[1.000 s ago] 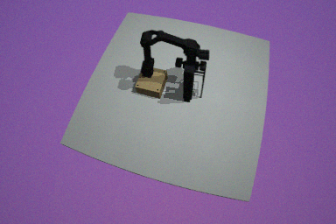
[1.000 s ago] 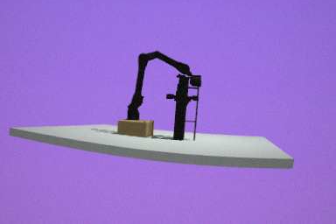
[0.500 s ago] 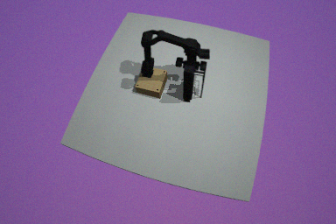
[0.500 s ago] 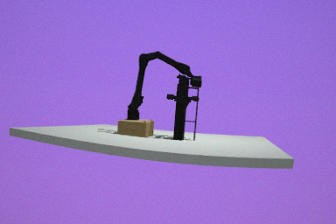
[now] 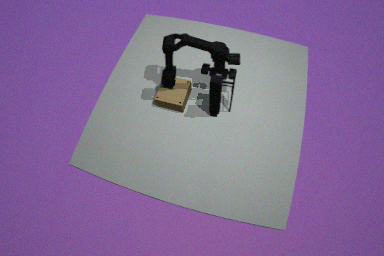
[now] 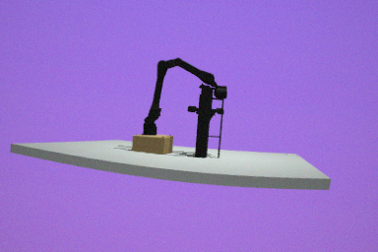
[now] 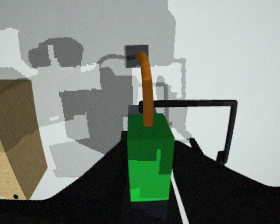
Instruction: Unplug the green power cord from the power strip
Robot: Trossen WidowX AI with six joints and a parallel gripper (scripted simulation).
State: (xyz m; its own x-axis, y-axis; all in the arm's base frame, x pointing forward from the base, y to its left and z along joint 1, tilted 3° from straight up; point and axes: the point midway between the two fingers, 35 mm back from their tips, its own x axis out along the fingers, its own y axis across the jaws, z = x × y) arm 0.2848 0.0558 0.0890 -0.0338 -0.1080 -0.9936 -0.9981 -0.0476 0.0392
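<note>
My gripper tip is now 3 cm to the left of the green plug and 1 cm short of it. Round my gripper tip: dark grey block: 15 cm below, 4 cm to the left; tall black column: 14 cm to the right, 2 cm above, 1 cm ahead.
</note>
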